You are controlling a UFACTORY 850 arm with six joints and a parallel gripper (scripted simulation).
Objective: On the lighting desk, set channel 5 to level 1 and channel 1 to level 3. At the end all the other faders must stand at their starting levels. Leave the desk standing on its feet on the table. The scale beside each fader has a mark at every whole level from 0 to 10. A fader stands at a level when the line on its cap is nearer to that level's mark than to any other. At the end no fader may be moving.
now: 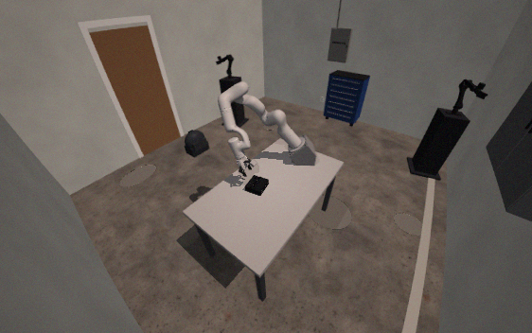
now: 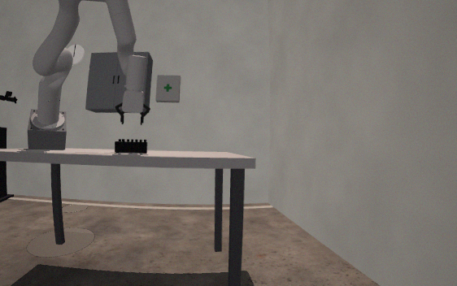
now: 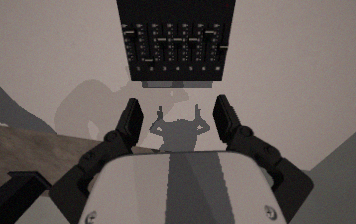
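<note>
My gripper is now 60 mm past the channel 1 fader cap, 80 mm to the right of it and 90 mm above it. Round my hand: channel 5 fader cap: 30 mm ahead, 70 mm to the left, 90 mm below; channel 2 fader cap: 40 mm behind, 50 mm to the left, 90 mm below.
</note>
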